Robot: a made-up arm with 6 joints.
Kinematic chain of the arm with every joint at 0, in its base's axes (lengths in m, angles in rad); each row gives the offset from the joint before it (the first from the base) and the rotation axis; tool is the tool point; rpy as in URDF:
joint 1: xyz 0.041 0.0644 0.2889 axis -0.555 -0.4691 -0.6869
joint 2: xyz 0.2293 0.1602 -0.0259 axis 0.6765 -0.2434 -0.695
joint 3: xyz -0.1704 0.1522 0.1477 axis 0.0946 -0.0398 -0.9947
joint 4: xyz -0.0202 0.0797 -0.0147 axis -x
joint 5: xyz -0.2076 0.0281 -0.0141 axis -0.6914 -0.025 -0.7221
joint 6: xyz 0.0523 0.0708 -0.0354 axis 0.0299 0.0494 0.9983
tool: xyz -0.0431 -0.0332 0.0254 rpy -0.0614 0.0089 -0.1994
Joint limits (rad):
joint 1: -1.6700..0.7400
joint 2: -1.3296..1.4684
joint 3: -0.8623..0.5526
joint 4: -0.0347..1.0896
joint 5: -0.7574..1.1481
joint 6: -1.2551..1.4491
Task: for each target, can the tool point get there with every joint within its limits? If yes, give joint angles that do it. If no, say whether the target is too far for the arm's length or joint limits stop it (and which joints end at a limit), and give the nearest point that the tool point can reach.
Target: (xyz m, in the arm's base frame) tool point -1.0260 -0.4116 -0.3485
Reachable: no: too far | nearest point -0.2896 0.0838 0.3591 | short by 1.135 m
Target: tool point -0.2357 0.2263 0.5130
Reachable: yes | joints -0.7910 -0.5055 0.2070 0.7271 -0.3168 0.8347
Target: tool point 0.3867 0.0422 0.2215
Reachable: no: joint limits stop it (at a limit: joint 1, joint 2, joint 3, joint 4) | nearest point 0.2482 -0.0533 0.3466 | short by 0.210 m
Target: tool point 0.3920 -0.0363 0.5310
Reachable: no: joint limits stop it (at a limit: joint 1, joint 2, joint 3, joint 4, joint 5) | nearest point 0.2819 -0.1060 0.4643 | short by 0.146 m
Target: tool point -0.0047 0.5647 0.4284
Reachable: yes | joints -0.0051 0.5375 -0.1136 0.3953 -0.5777 0.8882
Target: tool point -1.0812 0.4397 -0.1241
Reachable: no: too far | nearest point -0.2956 0.3337 0.2806 | short by 0.890 m
